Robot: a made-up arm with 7 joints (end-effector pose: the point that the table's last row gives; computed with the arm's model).
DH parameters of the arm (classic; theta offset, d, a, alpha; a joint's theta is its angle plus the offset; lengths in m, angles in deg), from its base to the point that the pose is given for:
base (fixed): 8.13 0 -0.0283 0
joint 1: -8.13 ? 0.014 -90
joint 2: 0 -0.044 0.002 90
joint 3: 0 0.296 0.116 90
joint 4: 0 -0.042 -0.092 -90
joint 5: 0 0.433 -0.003 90
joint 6: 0 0.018 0.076 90
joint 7: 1.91 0 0.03 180
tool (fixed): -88.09 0.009 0 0
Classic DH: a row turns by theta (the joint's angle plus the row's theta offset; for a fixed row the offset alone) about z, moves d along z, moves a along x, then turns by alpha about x.
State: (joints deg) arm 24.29 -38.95 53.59 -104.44 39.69 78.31 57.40
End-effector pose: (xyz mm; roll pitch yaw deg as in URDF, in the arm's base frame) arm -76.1 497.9 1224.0 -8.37 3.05 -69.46
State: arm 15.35 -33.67 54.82 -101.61 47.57 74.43 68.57
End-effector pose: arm 10.4 509.6 1213.3 -21.08 1.38 -85.19
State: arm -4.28 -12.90 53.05 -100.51 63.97 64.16 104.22
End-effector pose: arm 296.8 441.8 1134.1 -54.05 -29.19 -119.51
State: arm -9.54 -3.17 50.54 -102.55 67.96 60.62 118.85
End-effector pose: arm 395.0 381.1 1069.9 -66.44 -48.28 -122.85
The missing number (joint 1, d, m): 0.818
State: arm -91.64 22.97 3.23 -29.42 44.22 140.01 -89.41
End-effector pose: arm -71.5 -526.6 1453.2 101.10 -54.04 -161.03
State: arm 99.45 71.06 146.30 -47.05 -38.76 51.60 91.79
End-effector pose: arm -320.4 526.0 1361.9 -47.10 33.12 8.27
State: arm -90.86 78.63 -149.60 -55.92 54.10 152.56 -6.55
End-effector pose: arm -256.6 -600.0 1337.9 140.87 -37.14 63.91
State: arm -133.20 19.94 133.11 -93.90 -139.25 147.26 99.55
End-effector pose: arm 413.8 30.1 1300.0 117.26 -13.89 -127.69
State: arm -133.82 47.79 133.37 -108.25 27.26 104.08 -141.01
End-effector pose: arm 309.3 -197.6 1314.7 31.93 -63.25 32.42
